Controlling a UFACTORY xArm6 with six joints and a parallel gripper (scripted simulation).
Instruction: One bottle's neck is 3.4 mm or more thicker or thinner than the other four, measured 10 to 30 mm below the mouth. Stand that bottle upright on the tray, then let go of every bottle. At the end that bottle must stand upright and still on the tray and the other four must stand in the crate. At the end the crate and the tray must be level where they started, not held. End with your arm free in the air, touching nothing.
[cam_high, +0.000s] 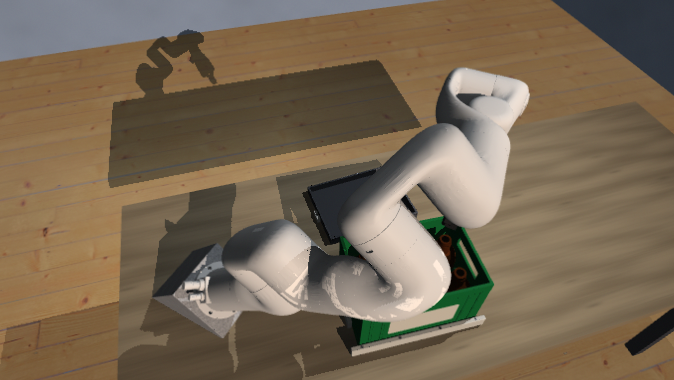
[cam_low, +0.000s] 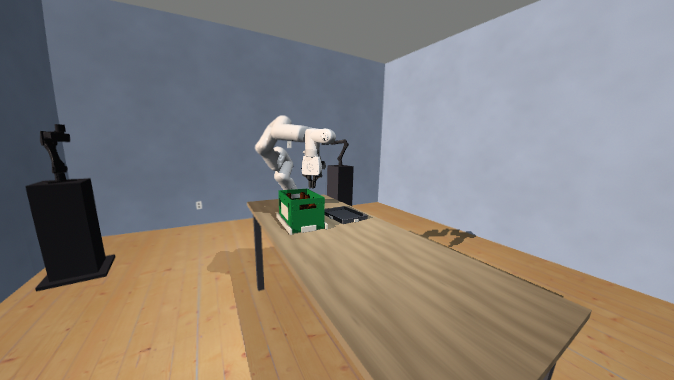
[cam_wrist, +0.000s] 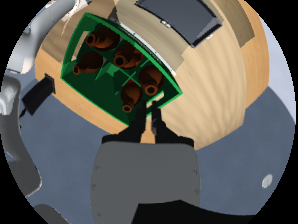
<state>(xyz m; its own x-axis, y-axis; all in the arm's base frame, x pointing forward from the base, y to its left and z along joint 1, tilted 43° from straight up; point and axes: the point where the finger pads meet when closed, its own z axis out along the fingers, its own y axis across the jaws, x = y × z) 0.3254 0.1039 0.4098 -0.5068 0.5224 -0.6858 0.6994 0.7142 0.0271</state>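
Right now the green crate is 90 mm behind my hand, 20 mm to the right of it and 160 mm below it. Round my hand: dark tray: 60 mm behind, 270 mm to the left, 230 mm below.
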